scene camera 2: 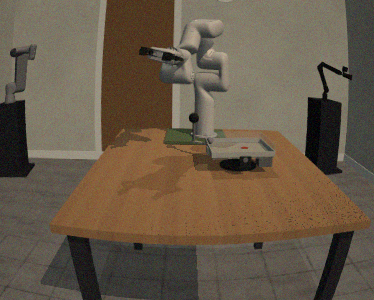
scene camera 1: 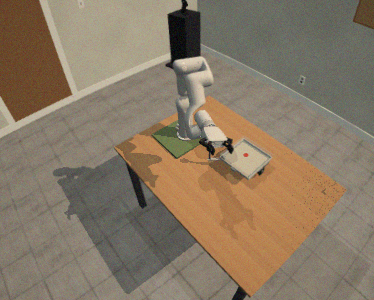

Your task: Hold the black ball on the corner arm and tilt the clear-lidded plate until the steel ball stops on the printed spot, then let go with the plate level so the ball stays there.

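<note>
The clear-lidded plate (scene camera 1: pixel 260 167) (scene camera 2: pixel 240 154) is a shallow grey tray on a black round base (scene camera 2: pixel 237 164). It looks near level; a slight tilt is hard to judge. The red printed spot (scene camera 1: pixel 245 155) (scene camera 2: pixel 244 148) shows on its floor. The black ball (scene camera 2: pixel 194 118) stands on an upright rod on the corner arm, at the plate's robot-side corner. It does not show in scene camera 1. A small grey round thing (scene camera 2: pixel 210 141) is at that corner; I cannot tell if it is the steel ball. My gripper (scene camera 1: pixel 221 149) (scene camera 2: pixel 157 54) is open and empty, well above the black ball and apart from it.
A green mat (scene camera 1: pixel 176 149) (scene camera 2: pixel 175 136) lies under the arm's base on the wooden table (scene camera 1: pixel 280 215) (scene camera 2: pixel 210 210). Black pedestals (scene camera 1: pixel 185 37) (scene camera 2: pixel 322 135) stand on the floor beyond the table. The far table edge is behind the robot.
</note>
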